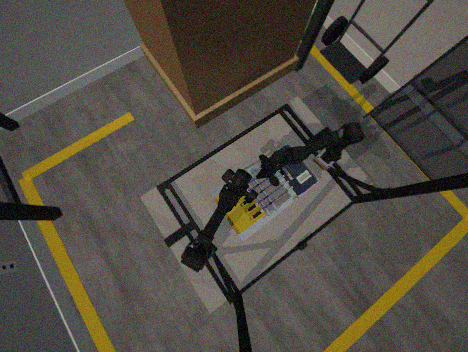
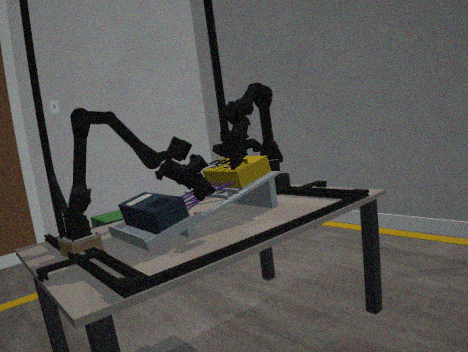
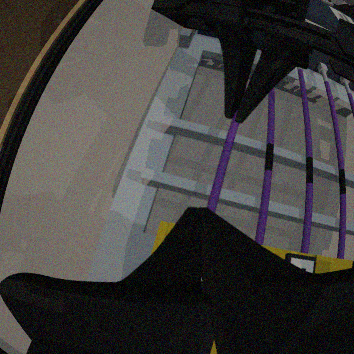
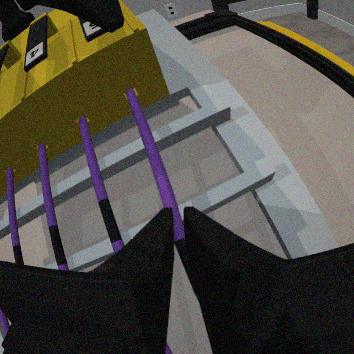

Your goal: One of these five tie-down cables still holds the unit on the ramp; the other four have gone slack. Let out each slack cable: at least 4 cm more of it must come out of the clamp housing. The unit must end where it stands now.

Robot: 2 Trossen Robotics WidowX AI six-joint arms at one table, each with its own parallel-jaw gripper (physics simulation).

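Note:
A yellow clamp housing [image 1: 241, 216] [image 2: 246, 172] [image 4: 88, 84] [image 3: 330, 263] sits at the top of a grey ramp [image 2: 264, 190] [image 3: 140, 168]. A dark blue unit [image 1: 302, 178] [image 2: 152, 211] stands at the low end. Several purple cables [image 1: 272, 195] [image 3: 268, 175] run between them. My right gripper [image 1: 264, 172] [image 2: 206, 192] [image 3: 233, 119] [image 4: 177, 216] is shut on the outermost purple cable [image 3: 221, 168] [image 4: 151, 151], partway down the ramp. My left gripper [image 1: 248, 199] [image 2: 232, 164] [image 3: 195, 216] is shut and empty, its tips on top of the housing at the end of that cable.
A tall brown crate [image 1: 225, 52] stands behind the table. A hand truck [image 1: 355, 59] is at the far right. A green block [image 2: 105, 218] lies behind the unit. A black frame [image 1: 225, 147] runs around the table top, and a black post [image 2: 215, 70] rises behind the housing.

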